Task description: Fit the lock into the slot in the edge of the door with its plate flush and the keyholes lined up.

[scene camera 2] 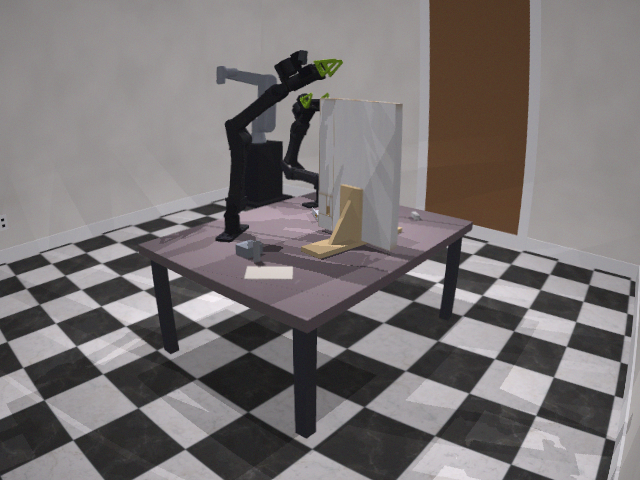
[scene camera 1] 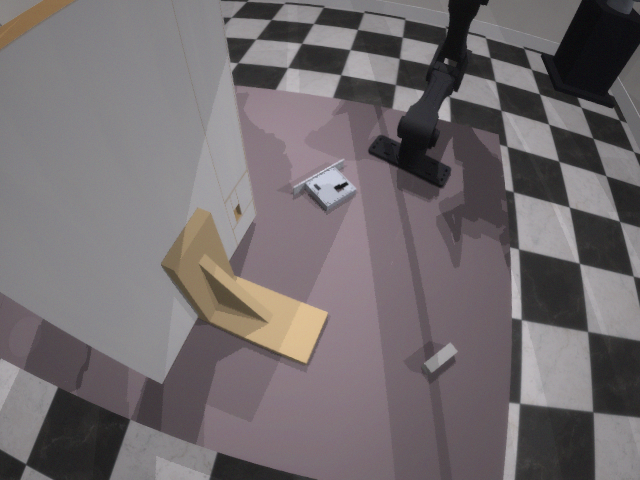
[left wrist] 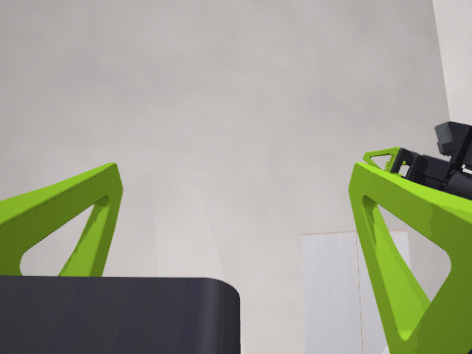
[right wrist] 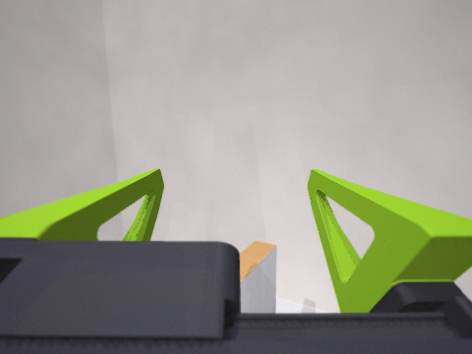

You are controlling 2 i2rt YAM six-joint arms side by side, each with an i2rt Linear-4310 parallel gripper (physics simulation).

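Places are measured from the left arm's base along level axes (x ahead, y left, z up), in metres.
Where they show: left gripper, fingertip midpoint: (scene camera 2: 320,93) (left wrist: 235,175); right gripper, fingertip midpoint: (scene camera 2: 339,60) (left wrist: 375,160) (right wrist: 235,177); left arm's base, link origin: (scene camera 1: 409,161); right arm's base, link origin: (scene camera 2: 232,233).
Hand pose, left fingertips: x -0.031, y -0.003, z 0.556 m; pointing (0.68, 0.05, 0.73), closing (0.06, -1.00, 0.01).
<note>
Things, the pixels of their top centre, and the offset from my left fingertips. "spot": a spot on its surface instead. Level surfaces: height alone.
- silver lock, top centre: (scene camera 1: 330,183) dx +0.218, dy -0.109, dz -0.530 m
- white door, top centre: (right wrist: 189,311) (left wrist: 340,232) (scene camera 2: 358,100) dx +0.555, dy -0.181, dz -0.009 m
- small keyhole opening, surface spot: (scene camera 1: 237,210) spot: dx +0.412, dy -0.194, dz -0.468 m
- small grey block, top centre: (scene camera 1: 441,357) (scene camera 2: 415,213) dx +0.437, dy +0.250, dz -0.534 m
- table, surface height: dz -0.556 m
- blue-grey box-shaped part, top centre: (scene camera 2: 248,244) dx +0.476, dy -0.590, dz -0.520 m
- cream sheet, top centre: (scene camera 2: 269,272) dx +0.668, dy -0.606, dz -0.555 m
The silver lock (scene camera 1: 330,189) lies flat on the table beside the door in scene camera 1; a bit of it (scene camera 2: 315,212) shows beside the door's edge in scene camera 2. The white door (scene camera 1: 113,155) (scene camera 2: 361,155) (left wrist: 330,295) (right wrist: 265,287) stands upright, with a small keyhole opening (scene camera 1: 237,210) near its edge. The slot's inside is hard to see. My left gripper (scene camera 2: 315,97) (left wrist: 235,175) is open and empty, high up behind the door in scene camera 2. My right gripper (scene camera 2: 338,64) (right wrist: 235,177) is open and empty, above the door's top; it is far from the lock.
A wooden bracket (scene camera 1: 289,325) (scene camera 2: 351,222) supports the door. A small grey block (scene camera 1: 440,358) (scene camera 2: 415,215) lies on the table (scene camera 1: 356,413) (scene camera 2: 310,307). A blue-grey box-shaped part (scene camera 2: 248,249) and a cream sheet (scene camera 2: 268,272) lie near the right arm's base.
</note>
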